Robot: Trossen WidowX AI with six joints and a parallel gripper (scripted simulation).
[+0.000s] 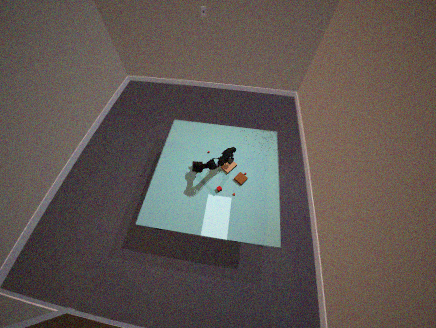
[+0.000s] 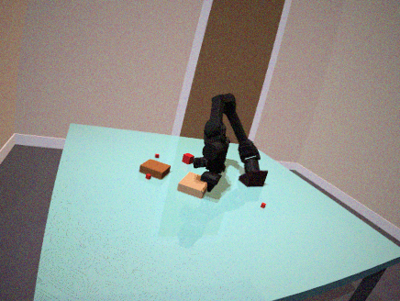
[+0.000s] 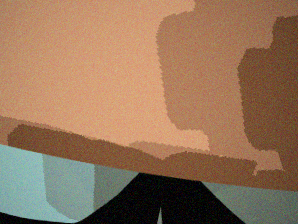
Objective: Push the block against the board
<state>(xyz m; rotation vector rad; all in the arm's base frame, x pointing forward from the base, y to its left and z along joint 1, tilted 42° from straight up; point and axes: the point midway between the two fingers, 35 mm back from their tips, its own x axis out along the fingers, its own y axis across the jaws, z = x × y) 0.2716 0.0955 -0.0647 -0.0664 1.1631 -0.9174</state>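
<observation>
My gripper tip is now 5 cm short of the board, 4 cm to the left of it and 1 cm below it. The rest, counted from my gripper tip: square block (18 cm ahead, 16 cm to the right, 1 cm above); red cube (1 cm behind, 31 cm to the right, 1 cm above).
</observation>
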